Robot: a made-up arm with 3 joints.
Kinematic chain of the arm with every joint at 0, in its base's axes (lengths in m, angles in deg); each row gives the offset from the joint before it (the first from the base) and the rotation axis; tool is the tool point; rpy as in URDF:
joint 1: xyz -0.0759 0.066 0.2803 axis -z
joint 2: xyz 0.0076 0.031 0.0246 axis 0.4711 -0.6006 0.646
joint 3: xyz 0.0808 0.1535 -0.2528 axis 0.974 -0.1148 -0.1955
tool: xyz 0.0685 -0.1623 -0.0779 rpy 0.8 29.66 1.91
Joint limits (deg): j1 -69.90..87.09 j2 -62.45..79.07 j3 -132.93..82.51
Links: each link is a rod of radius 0.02 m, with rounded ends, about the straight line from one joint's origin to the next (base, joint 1, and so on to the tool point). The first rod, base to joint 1, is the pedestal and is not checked.
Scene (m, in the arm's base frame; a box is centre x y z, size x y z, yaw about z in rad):
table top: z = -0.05
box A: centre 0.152 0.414 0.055 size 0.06 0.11 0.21 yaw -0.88
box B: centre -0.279 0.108 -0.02 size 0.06 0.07 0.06 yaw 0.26
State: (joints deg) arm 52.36 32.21 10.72
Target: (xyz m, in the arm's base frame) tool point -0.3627 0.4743 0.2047
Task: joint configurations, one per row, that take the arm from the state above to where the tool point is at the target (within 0.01 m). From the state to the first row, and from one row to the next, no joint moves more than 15 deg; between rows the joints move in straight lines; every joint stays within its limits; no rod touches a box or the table.
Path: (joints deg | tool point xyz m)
1: 59.31 41.58 25.08 | 0.2729 0.0040 0.0477
2: 66.25 50.95 39.44 | 0.3285 0.0092 0.0775
3: 73.20 60.33 53.79 | 0.3779 0.0158 0.1214
4: 80.14 69.70 68.15 | 0.4162 0.0256 0.1752
5: 87.09 79.07 82.51 | 0.4409 0.0403 0.2332
6: 72.18 78.74 80.69 | 0.4298 0.1677 0.2297
7: 57.28 78.41 78.86 | 0.3878 0.2880 0.2262
8: 42.37 78.08 77.04 | 0.3176 0.3939 0.2229
9: 27.47 77.75 75.22 | 0.2239 0.4789 0.2196
10: 12.56 77.42 73.40 | 0.1125 0.5380 0.2164
11: -2.34 77.09 71.57 | -0.0094 0.5677 0.2133
12: -17.25 76.76 69.75 | -0.1344 0.5664 0.2104
13: -32.15 76.43 67.93 | -0.2545 0.5345 0.2075
14: -47.06 76.11 66.10 | -0.3627 0.4743 0.2047

